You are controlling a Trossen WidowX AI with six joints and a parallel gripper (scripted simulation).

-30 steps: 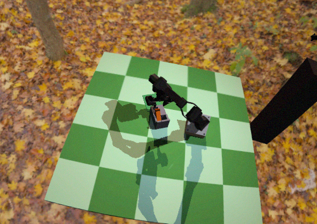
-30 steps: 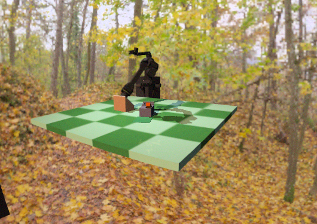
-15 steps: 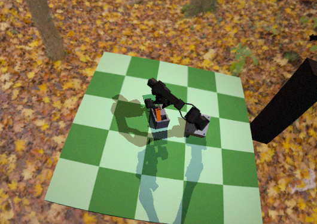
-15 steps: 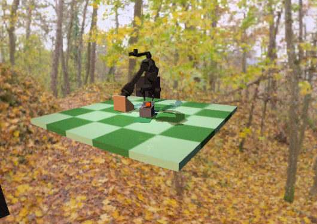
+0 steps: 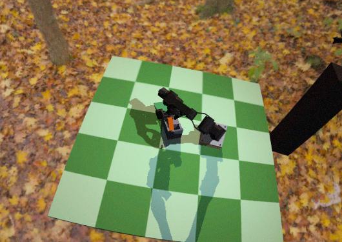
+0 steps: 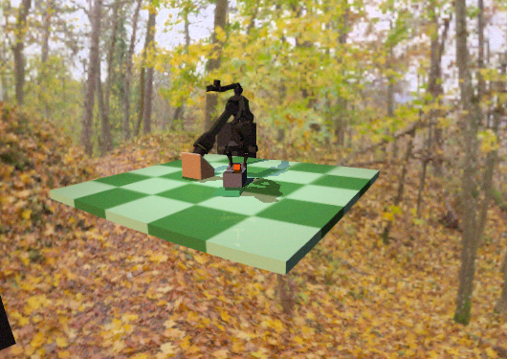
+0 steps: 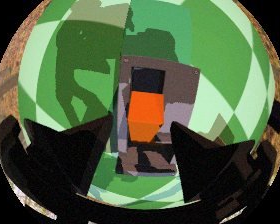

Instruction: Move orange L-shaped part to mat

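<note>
My gripper tip is 30 mm past the orange L-shaped part, 20 mm to the right of it and 40 mm above it. Round my gripper tip: green mat (60 mm ahead, 130 mm to the right, 100 mm below).
</note>
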